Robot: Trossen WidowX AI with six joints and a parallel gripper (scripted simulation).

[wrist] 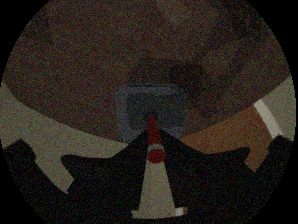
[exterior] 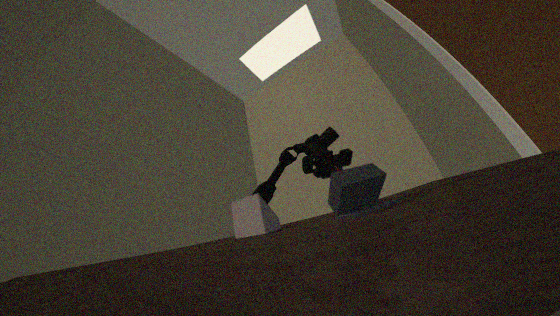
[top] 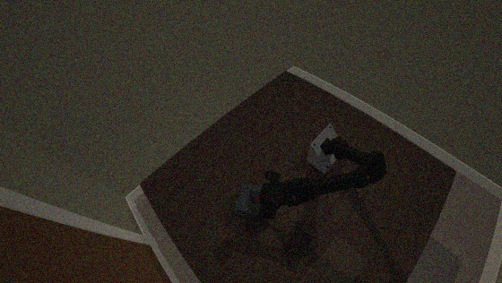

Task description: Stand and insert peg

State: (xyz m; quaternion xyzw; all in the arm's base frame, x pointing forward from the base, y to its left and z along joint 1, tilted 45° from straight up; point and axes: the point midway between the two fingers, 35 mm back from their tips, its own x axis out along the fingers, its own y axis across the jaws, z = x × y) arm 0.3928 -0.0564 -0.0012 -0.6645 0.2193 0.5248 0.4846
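My gripper tip is 3 cm short of the blue-grey sloped panel, 4 cm to the left of it and 6 cm above it. From my gripper tip the other things lie so: red peg 1 cm behind, 1 cm to the left, 1 cm above.
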